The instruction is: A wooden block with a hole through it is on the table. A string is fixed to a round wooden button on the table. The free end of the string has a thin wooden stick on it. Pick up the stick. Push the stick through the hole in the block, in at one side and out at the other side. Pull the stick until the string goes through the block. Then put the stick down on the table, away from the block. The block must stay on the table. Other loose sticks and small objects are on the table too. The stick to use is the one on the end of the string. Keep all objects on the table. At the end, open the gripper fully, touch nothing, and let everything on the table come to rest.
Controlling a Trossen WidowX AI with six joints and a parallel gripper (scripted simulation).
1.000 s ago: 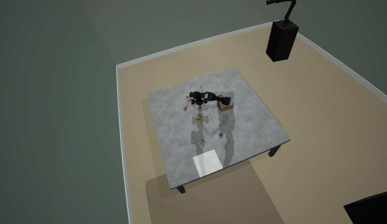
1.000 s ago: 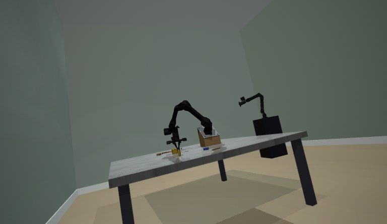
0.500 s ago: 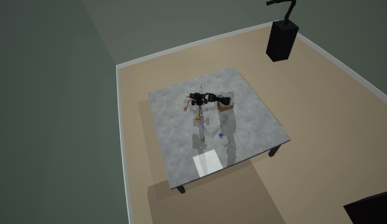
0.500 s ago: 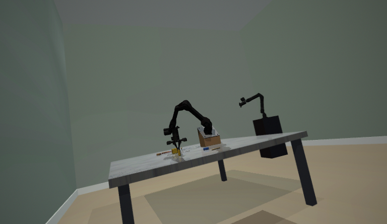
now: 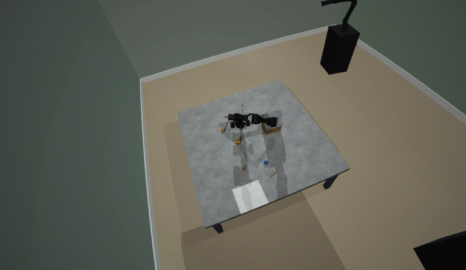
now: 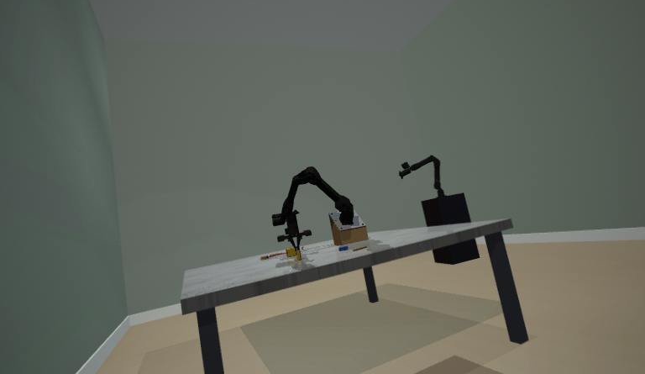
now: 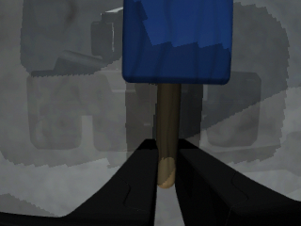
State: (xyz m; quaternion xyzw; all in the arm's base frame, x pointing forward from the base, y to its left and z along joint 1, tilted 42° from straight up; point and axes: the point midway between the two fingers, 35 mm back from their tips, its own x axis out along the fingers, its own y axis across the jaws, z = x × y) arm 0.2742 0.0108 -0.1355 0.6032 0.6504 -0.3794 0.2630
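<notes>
The blue cube lies 40 mm to the right of my gripper tip, 10 mm behind it and 10 mm above it. Also, from my gripper tip: thin wooden stick 40 mm to the right, 10 mm behind, 10 mm above; round wooden button 180 mm ahead, 30 mm to the right.
</notes>
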